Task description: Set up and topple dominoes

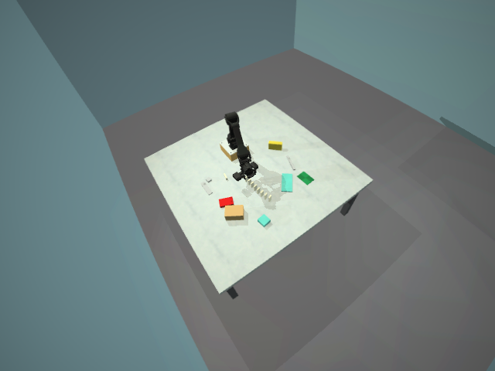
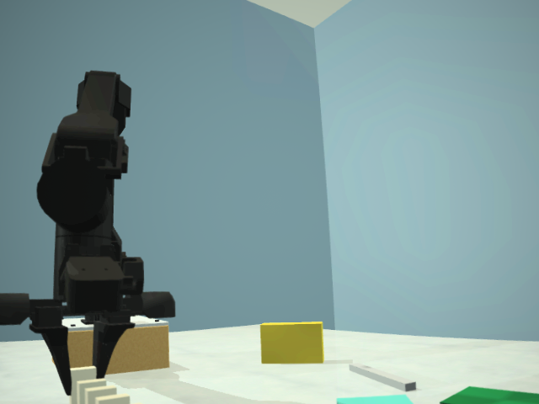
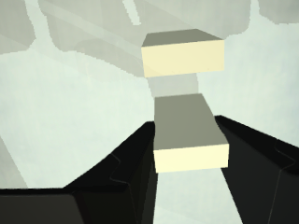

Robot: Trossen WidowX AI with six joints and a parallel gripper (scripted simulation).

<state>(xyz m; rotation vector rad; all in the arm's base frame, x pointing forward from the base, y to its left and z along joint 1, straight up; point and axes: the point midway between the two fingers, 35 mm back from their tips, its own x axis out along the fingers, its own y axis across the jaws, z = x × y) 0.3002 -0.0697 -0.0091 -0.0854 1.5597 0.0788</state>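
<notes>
Right now my gripper tip is 220 mm to the left of the red block, 80 mm short of it and 20 mm above it. Round my gripper tip: tan block: 210 mm to the right, 200 mm ahead; grey piece: 230 mm to the right, 170 mm behind, 30 mm below; cyan sheet: 230 mm to the left, 180 mm ahead, 30 mm below.
</notes>
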